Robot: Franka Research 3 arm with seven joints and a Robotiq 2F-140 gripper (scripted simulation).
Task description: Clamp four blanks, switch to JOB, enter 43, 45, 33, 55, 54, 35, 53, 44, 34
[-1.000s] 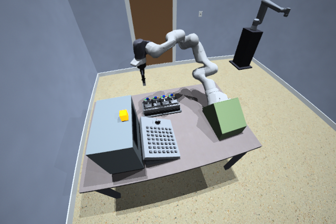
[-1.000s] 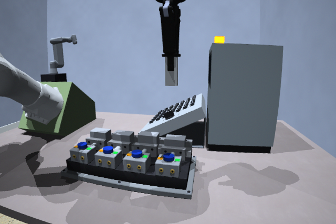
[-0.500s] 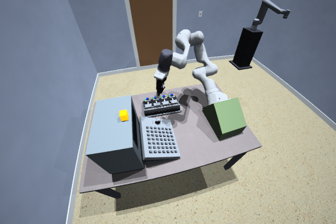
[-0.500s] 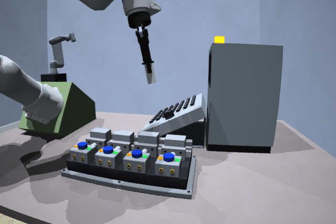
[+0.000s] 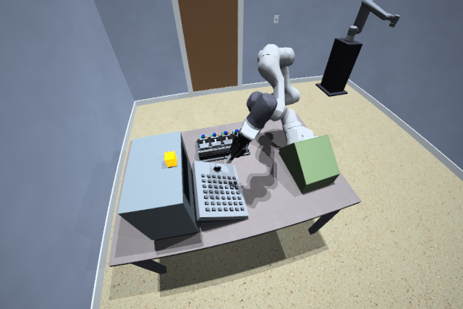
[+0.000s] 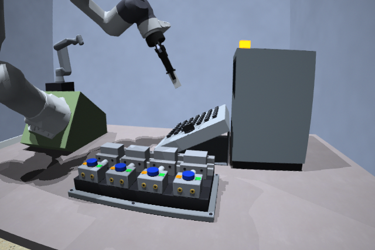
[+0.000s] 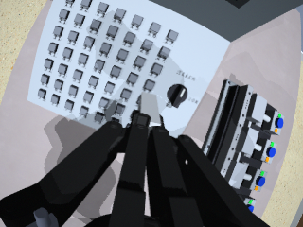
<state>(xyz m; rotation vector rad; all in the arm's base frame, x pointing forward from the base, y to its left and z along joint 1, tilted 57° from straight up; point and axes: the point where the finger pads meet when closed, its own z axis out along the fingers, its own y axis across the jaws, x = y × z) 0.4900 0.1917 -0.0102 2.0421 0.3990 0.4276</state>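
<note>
Now: hand 70 mm short of the selector knob, 80 mm to the left of it and 170 mm above it. From my hand the other things lie so: keypad (100 mm ahead, 30 mm to the left, 220 mm below); then key (40 mm ahead, 50 mm to the left, 200 mm below).
</note>
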